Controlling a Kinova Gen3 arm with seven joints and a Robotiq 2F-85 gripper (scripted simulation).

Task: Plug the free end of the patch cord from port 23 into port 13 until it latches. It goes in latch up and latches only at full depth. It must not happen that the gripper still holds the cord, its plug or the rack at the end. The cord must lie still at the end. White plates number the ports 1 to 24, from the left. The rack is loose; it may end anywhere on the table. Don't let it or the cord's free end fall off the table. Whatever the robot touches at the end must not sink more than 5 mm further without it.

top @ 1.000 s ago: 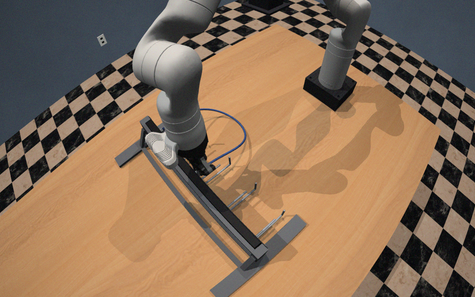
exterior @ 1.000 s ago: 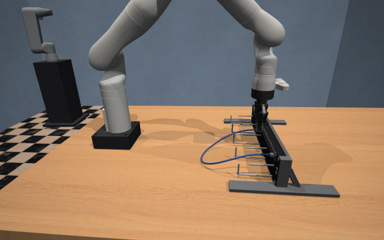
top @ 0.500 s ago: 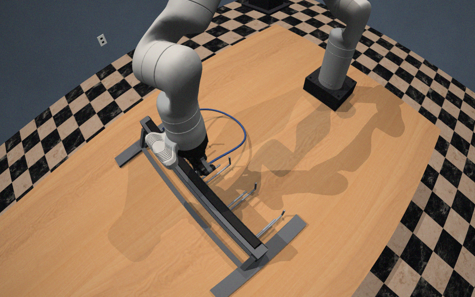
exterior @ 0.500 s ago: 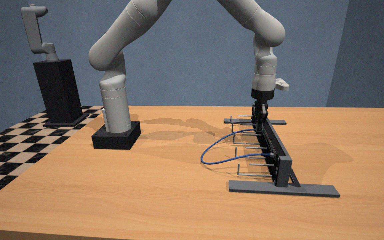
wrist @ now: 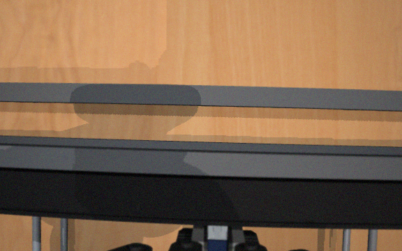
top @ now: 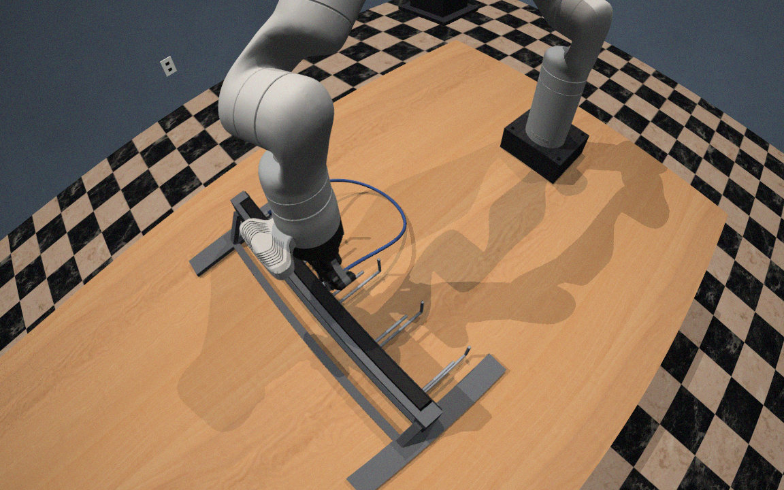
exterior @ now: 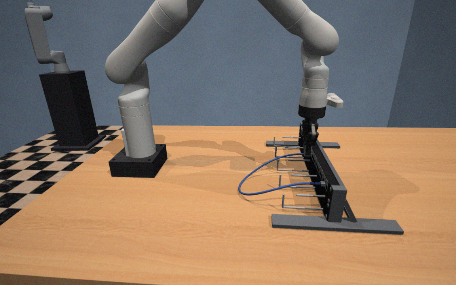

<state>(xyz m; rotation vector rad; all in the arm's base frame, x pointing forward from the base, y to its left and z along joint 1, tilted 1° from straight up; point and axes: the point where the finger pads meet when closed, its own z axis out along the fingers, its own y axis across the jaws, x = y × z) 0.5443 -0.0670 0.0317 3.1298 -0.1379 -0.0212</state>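
Now: hand 10 mm short of the plug and 10 mm above it.
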